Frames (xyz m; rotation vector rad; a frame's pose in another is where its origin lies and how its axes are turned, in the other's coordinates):
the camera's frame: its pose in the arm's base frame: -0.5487 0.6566 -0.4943 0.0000 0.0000 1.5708
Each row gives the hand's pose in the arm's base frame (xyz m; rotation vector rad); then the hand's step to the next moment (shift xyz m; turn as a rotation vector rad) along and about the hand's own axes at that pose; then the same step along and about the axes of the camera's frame.
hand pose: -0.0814 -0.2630 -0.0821 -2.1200 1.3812 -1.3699
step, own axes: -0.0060 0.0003 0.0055 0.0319 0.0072 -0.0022
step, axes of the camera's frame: 0.0034 -0.0037 -0.0064 -0.0293 0.0027 0.0145
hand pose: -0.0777 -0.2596 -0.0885 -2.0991 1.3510 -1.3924
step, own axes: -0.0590 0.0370 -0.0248 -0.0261 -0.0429 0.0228
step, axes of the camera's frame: 0.0350 0.0465 -0.0456 0.0381 -0.0398 0.0020
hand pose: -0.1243 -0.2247 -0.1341 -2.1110 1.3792 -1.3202
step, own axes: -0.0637 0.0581 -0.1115 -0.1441 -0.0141 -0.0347
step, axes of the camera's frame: 0.0495 0.1314 -0.0122 0.1356 0.0375 -0.0488
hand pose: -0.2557 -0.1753 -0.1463 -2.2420 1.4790 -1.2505
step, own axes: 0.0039 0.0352 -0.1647 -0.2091 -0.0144 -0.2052
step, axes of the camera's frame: 0.0262 0.1421 0.0865 0.2376 0.1704 0.0234
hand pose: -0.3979 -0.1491 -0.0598 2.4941 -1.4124 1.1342
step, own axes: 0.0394 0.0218 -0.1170 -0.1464 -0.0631 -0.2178
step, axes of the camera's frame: 0.0041 0.0709 0.1033 0.2256 0.1209 0.0857
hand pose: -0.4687 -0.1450 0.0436 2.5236 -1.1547 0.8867
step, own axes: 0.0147 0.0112 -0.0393 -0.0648 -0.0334 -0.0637
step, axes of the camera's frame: 0.0007 0.0178 0.0396 0.0893 0.0354 0.0123
